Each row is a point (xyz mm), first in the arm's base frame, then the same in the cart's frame.
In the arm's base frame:
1: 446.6 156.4 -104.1
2: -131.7 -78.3 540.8
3: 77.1 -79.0 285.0
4: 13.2 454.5 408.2
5: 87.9 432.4 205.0
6: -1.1 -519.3 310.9
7: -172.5 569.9 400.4
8: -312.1 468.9 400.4
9: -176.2 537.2 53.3
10: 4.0 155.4 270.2
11: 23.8 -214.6 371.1
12: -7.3 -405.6 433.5
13: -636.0 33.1 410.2
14: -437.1 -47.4 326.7
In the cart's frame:
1: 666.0 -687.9 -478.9
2: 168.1 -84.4 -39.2
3: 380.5 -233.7 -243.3
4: 208.0 -635.3 92.6
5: 395.6 -691.6 -2.2
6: 421.8 185.5 -395.9
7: 235.1 -646.1 309.4
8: 272.3 -492.6 378.2
9: 578.6 -683.4 262.7
10: 380.1 -401.8 -63.7
11: 322.2 -75.4 -257.7
12: 289.6 114.9 -321.4
13: 372.9 37.8 437.1
14: 428.3 -5.2 217.8

